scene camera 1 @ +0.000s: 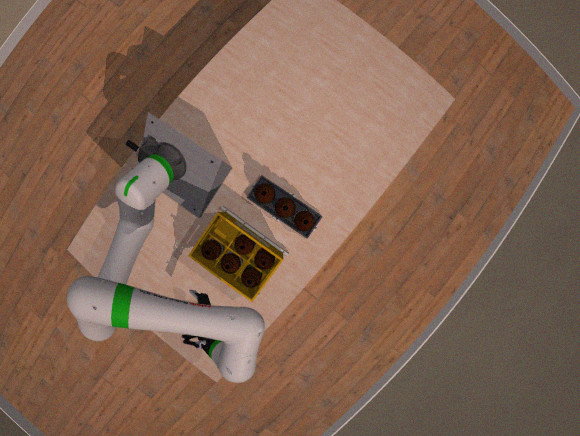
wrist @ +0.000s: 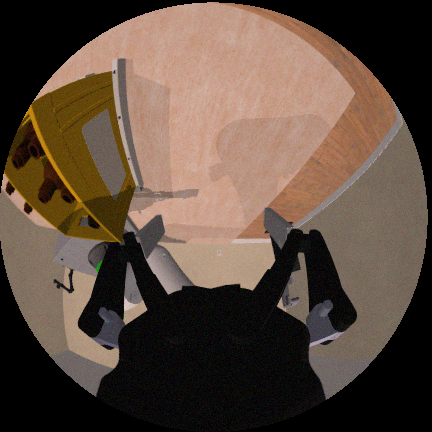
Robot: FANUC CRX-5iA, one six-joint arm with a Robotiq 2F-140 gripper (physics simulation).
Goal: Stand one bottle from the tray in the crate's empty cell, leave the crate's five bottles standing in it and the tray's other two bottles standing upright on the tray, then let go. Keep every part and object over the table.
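Frame: origin at the arm's base, x ahead, y left, z up, level; metres.
Where they show: gripper, fingertip midpoint: point(wrist: 212, 220); arm's base, link origin: point(scene camera 1: 170, 160) point(wrist: 102, 253).
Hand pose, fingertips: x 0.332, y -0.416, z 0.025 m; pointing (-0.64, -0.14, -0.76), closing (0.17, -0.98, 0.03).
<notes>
Each offset is from my fingertips to the top centre of the thing. "*": to the spot under its first point. Level surfaces: height alone.
The yellow crate {dx +0.054, dy +0.261, dz +0.004 m} point(scene camera 1: 221, 278) point(wrist: 65, 120) holds five dark brown bottles standing in its cells. Its empty cell {* dx -0.046, dy +0.297, dz -0.163 m} point(scene camera 1: 223, 229) is at the corner nearest the grey base plate. The dark tray {* dx +0.238, dy +0.531, dz -0.146 m} point(scene camera 1: 319, 218) lies apart from the crate, with three brown bottles {dx +0.020, dy +0.498, dz -0.011 m} point(scene camera 1: 264, 193) {dx +0.108, dy +0.496, dz -0.011 m} point(scene camera 1: 285, 207) {dx +0.191, dy +0.493, dz -0.011 m} point(scene camera 1: 305, 220) standing on it in a row. My gripper point(scene camera 1: 190, 316) point(wrist: 212, 220) is wide open with no object between its fingers, beside the crate on the side away from the tray. In the scene view the arm hides part of it. The tray does not show in the wrist view.
A thin grey rail point(scene camera 1: 255, 232) point(wrist: 120, 117) runs along the crate's side that faces the tray. The grey base plate point(scene camera 1: 192, 157) under the arm stands at the table's left. The pale table {dz -0.172 m} point(scene camera 1: 350, 100) point(wrist: 200, 75) ends near my gripper, with wooden floor beyond.
</notes>
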